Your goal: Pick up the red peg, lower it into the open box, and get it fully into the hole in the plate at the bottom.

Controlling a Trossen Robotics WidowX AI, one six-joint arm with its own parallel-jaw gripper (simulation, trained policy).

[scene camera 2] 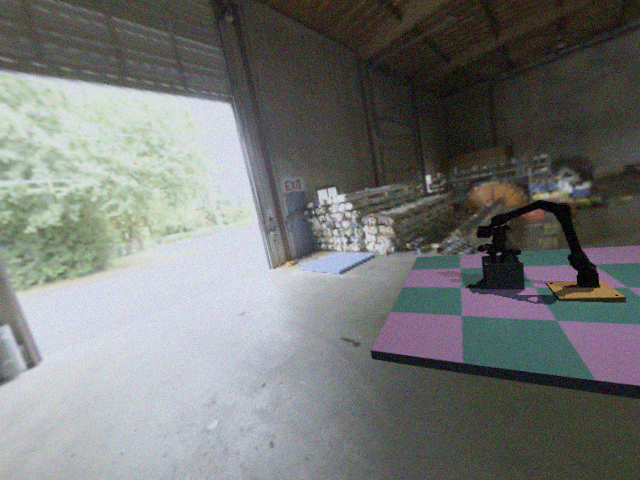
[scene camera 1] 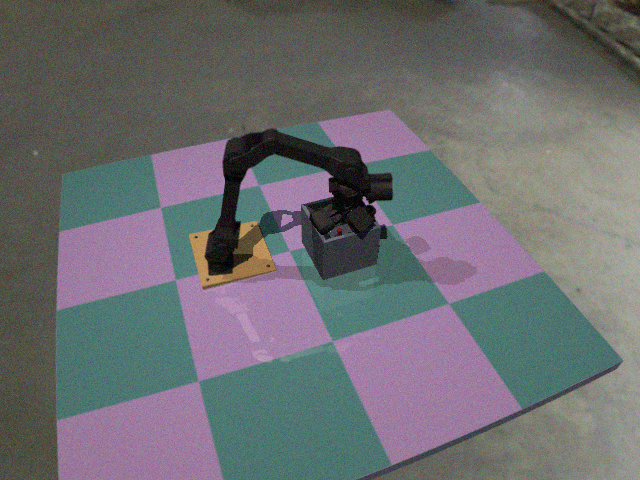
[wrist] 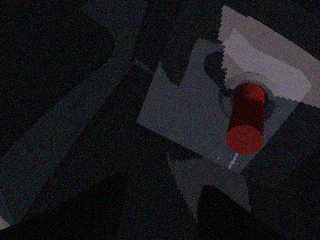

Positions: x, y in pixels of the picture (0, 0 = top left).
Scene:
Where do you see a grey box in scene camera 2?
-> At 510, 275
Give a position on a grey plate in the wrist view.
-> At 190, 100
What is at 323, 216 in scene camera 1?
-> My gripper.

